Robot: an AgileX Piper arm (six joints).
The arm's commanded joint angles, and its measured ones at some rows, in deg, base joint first. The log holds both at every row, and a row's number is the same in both.
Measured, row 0: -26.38, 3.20, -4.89, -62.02, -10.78, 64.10
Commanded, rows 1 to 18: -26.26, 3.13, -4.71, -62.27, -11.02, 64.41; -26.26, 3.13, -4.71, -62.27, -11.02, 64.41; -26.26, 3.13, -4.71, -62.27, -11.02, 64.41; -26.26, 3.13, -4.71, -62.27, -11.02, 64.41; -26.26, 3.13, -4.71, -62.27, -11.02, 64.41; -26.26, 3.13, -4.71, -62.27, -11.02, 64.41; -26.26, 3.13, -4.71, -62.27, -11.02, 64.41; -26.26, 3.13, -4.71, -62.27, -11.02, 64.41; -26.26, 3.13, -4.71, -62.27, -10.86, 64.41; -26.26, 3.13, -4.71, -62.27, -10.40, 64.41; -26.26, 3.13, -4.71, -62.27, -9.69, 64.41; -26.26, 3.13, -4.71, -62.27, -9.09, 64.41; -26.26, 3.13, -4.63, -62.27, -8.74, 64.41; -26.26, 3.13, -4.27, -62.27, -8.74, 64.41; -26.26, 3.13, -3.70, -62.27, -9.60, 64.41; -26.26, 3.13, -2.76, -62.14, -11.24, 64.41; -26.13, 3.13, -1.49, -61.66, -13.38, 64.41; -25.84, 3.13, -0.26, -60.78, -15.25, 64.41
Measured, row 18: -26.38, 3.20, -3.87, -62.02, -10.05, 64.10
